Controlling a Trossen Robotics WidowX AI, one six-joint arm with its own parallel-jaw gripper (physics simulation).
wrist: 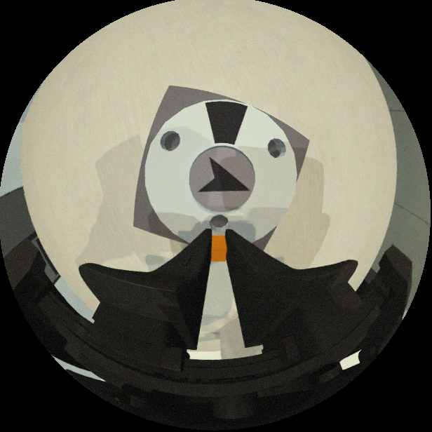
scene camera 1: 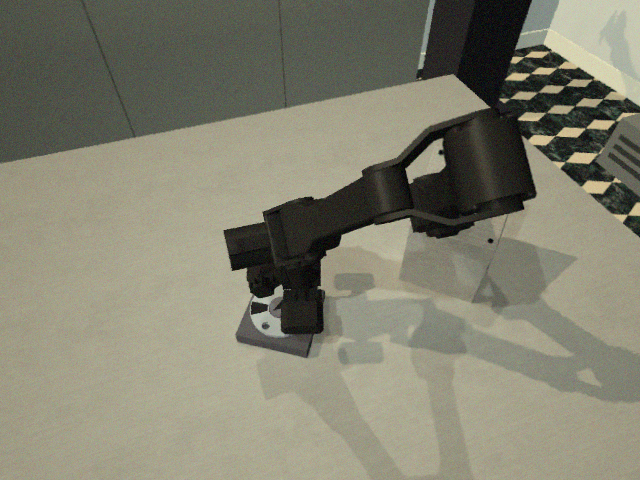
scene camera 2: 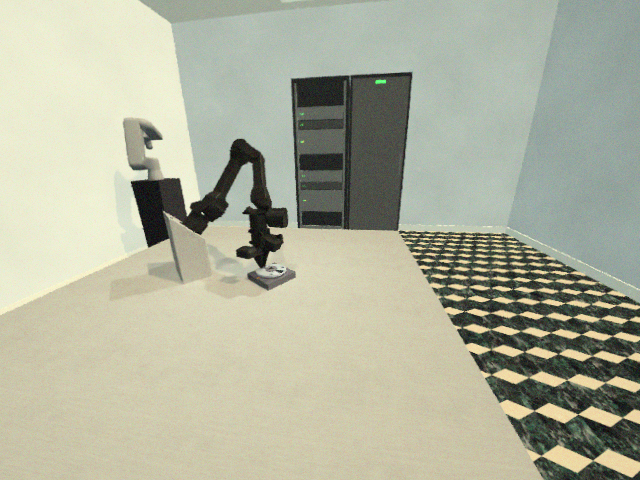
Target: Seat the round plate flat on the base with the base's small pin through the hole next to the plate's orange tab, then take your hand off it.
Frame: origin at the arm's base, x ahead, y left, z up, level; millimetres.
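Seen in the pictures: gripper, fingertip midpoint: (scene camera 2: 262,267); arm's base, link origin: (scene camera 2: 190,229).
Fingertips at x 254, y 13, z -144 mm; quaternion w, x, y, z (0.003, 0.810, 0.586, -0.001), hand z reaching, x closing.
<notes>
Offsets run from my fingertips to a thing's top centre. Level surfaces: height alone.
The white round plate @(37 mm ahead, 13 mm right, 15 mm up) (scene camera 1: 256,319) (scene camera 2: 264,274) (wrist: 165,175) lies over the square grey base @(37 mm ahead, 12 mm right, 4 mm up) (scene camera 1: 273,345) (scene camera 2: 269,283) (wrist: 172,95) and looks about level. Whether it touches all round cannot be told. Its black wedge (wrist: 226,122) is on the side away from my fingers. My gripper (scene camera 2: 262,264) (wrist: 217,234) points down and is shut on the orange tab (wrist: 219,250), one fingertip on each side. The hole next to the tab (wrist: 219,221) looks dark grey inside, and I cannot tell whether the pin is in it. In scene camera 1 the arm hides the tab side.
A pale angled stand (scene camera 1: 439,263) (scene camera 2: 188,253) is by the arm's base on the table @(37 mm down) (scene camera 1: 155,387) (scene camera 2: 258,387). The base's centre shows a dark arrow (wrist: 225,184) through the plate's middle opening. Dark cabinets (scene camera 2: 379,155) stand far behind the table.
</notes>
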